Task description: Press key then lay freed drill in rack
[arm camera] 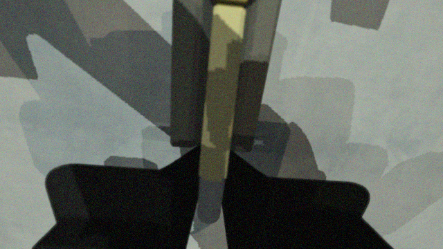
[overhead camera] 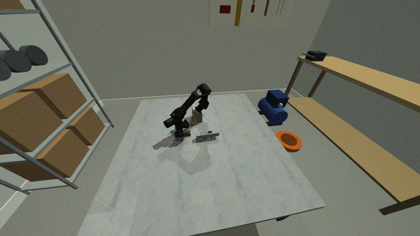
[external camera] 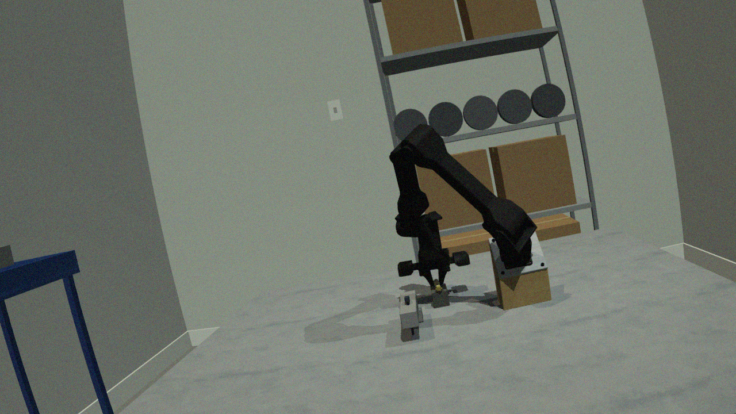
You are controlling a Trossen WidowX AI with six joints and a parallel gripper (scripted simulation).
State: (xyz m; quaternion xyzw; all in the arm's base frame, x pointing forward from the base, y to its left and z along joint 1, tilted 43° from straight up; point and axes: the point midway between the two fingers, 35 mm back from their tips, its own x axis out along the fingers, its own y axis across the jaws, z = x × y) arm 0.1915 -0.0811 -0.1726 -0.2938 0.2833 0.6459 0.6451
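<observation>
The drill lies 40 mm to the left of my gripper tip and 40 mm above it. The rest, counted from my gripper tip: rack 50 mm to the left, 10 mm above; black key 250 mm to the left, 70 mm ahead, 40 mm above; grey fixture block 220 mm to the left, 70 mm ahead, 30 mm above.
</observation>
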